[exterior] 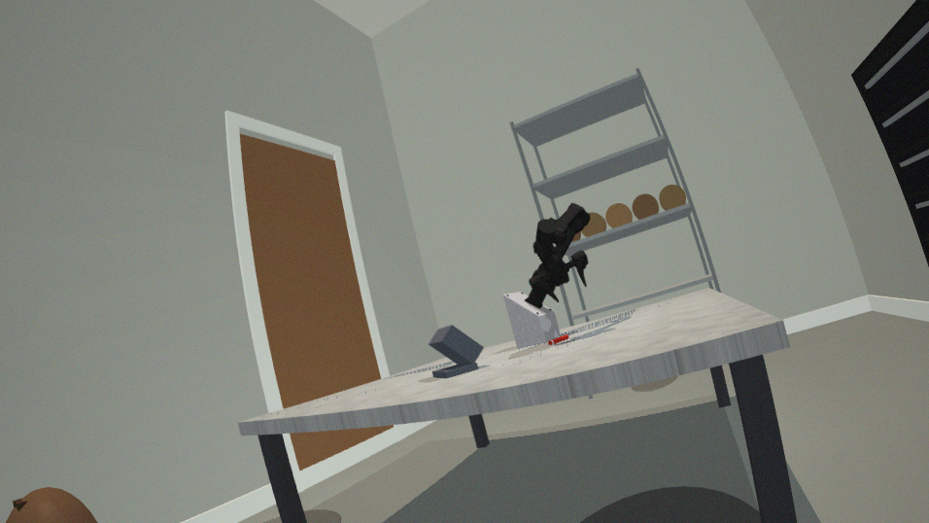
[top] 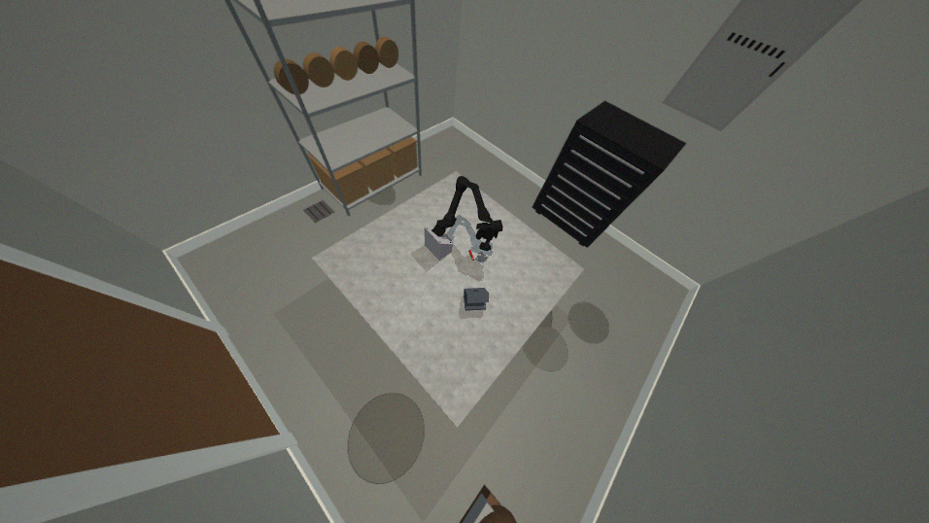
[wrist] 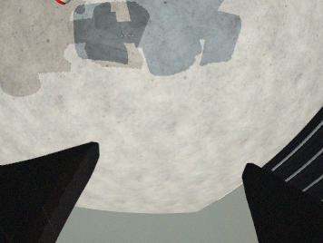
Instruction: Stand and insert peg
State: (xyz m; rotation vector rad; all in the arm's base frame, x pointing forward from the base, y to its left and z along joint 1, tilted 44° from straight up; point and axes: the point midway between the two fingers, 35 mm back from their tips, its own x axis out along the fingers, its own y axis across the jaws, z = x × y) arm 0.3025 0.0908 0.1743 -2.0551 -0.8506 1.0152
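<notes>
Now: gripper tip 70 mm past the red peg, 100 mm to the left of it and 130 mm above it. Also, from my gripper tip: panel (130 mm ahead, 340 mm to the right, 60 mm below).
</notes>
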